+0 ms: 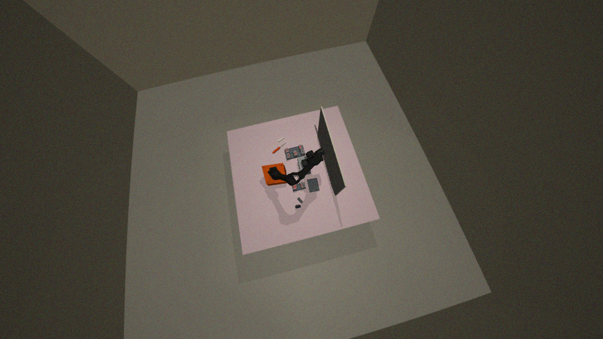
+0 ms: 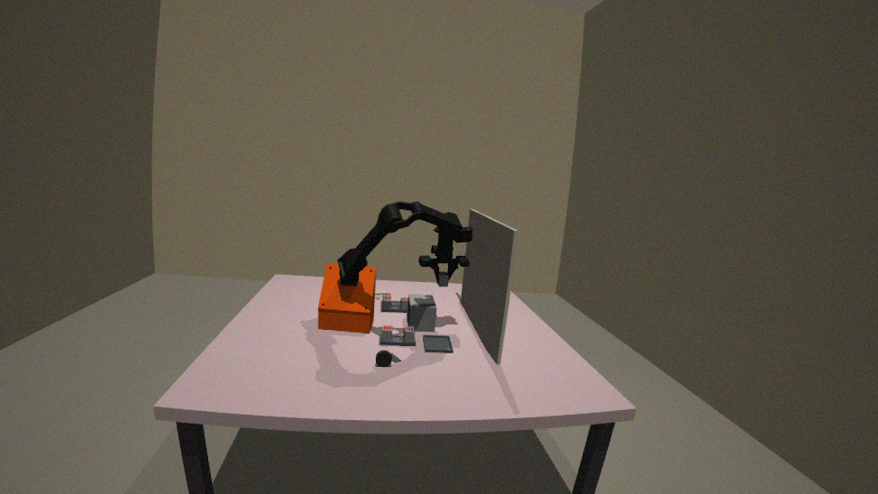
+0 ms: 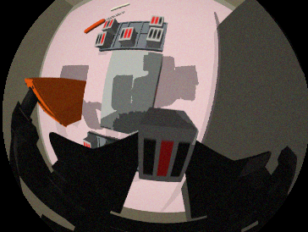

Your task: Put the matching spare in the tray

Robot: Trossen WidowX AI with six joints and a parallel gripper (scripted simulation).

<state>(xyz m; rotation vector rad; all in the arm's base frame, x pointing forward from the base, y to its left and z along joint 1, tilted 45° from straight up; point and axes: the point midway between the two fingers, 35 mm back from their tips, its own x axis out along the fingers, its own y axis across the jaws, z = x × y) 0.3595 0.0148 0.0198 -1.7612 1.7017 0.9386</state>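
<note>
My gripper tip is now 2 cm past the flat grey tray, 17 cm to the left of it and 19 cm above it. From my gripper tip the other things lie so: tall grey panel: 16 cm ahead, 4 cm to the left, 4 cm above; then mounted unit: 7 cm behind, 4 cm to the left, 14 cm below.
</note>
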